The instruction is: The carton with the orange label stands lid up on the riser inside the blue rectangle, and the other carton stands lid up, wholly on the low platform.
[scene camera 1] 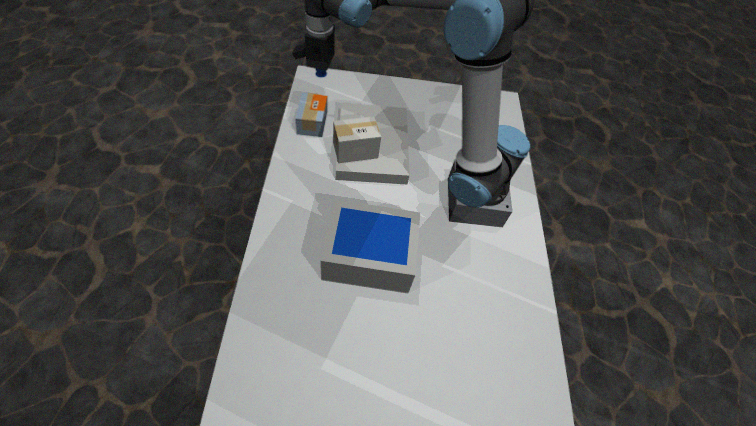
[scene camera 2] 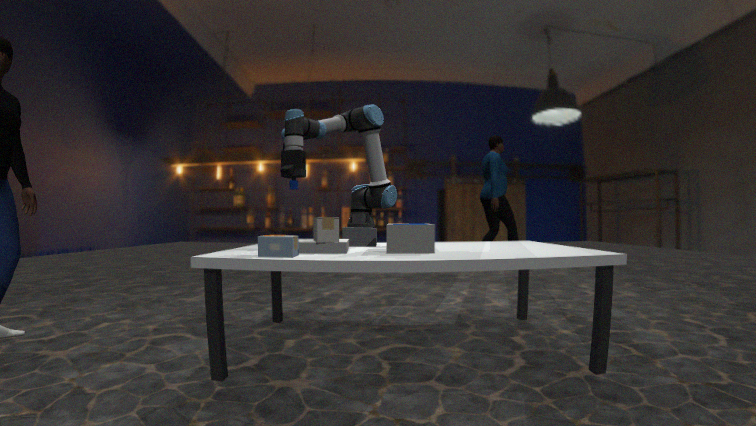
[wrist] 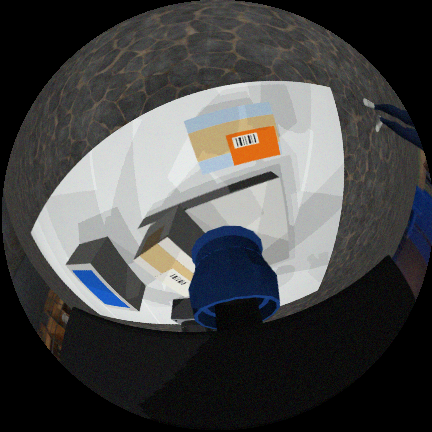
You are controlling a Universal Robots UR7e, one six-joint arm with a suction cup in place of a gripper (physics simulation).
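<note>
The blue-grey carton with the orange label (scene camera 1: 311, 117) (scene camera 2: 278, 246) (wrist: 215, 140) stands on the table, label upward, beside the low platform (scene camera 1: 371, 176) (scene camera 2: 342, 247) (wrist: 250, 200). The other carton (scene camera 1: 357, 147) (scene camera 2: 325, 230) (wrist: 165, 260), with tan tape and a white label on top, stands on that platform close to its edge facing the orange-labelled carton; whether it overhangs slightly is unclear. The blue rectangle (scene camera 1: 370, 236) (wrist: 100, 290) lies on top of the riser (scene camera 1: 365, 275) (scene camera 2: 411, 239) (wrist: 112, 260) and bears no carton. My suction gripper (scene camera 1: 321, 74) (scene camera 2: 293, 186) (wrist: 227, 237) holds nothing, high above the table's far end.
The robot's base block (scene camera 1: 478, 215) (scene camera 2: 359, 236) stands on the white table (scene camera 1: 423, 359) (scene camera 2: 492, 261) (wrist: 150, 135), right of the platform and riser in the first scene view. A person in blue (scene camera 2: 494, 177) is behind the table, and another in black (scene camera 2: 10, 127) is at the left.
</note>
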